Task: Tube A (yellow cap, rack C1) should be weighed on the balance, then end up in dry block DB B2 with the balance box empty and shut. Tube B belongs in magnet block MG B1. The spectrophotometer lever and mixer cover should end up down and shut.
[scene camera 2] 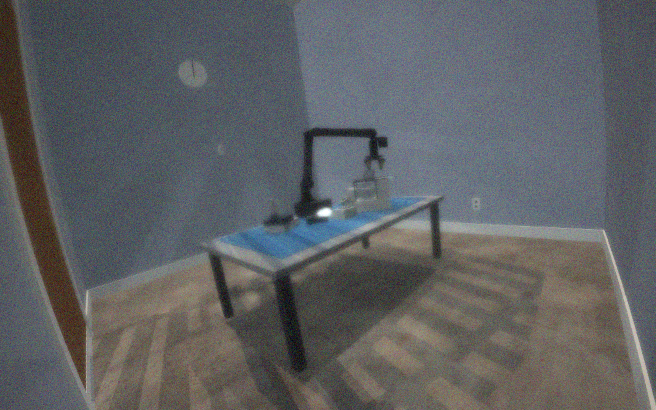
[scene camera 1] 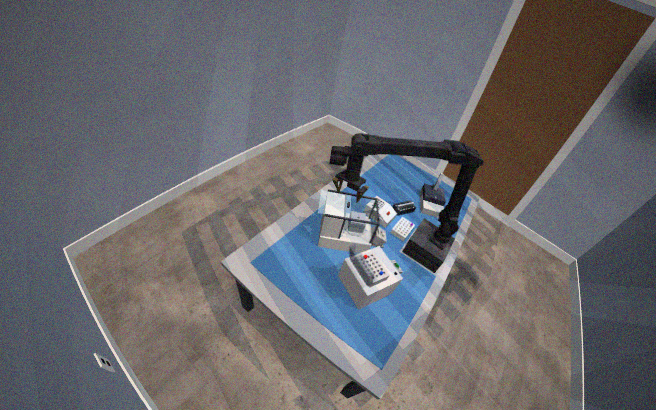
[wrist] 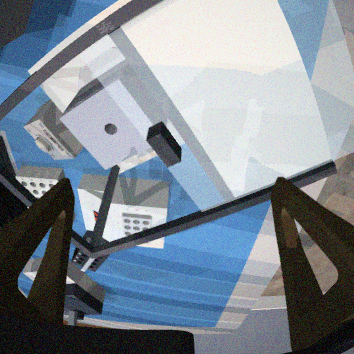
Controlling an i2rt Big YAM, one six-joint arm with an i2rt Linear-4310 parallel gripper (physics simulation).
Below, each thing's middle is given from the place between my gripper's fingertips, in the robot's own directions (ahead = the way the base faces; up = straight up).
Right now my hand is 10 mm past the balance with glass box [scene camera 1: 336, 232], 30 mm to the left of it and 160 mm above it.
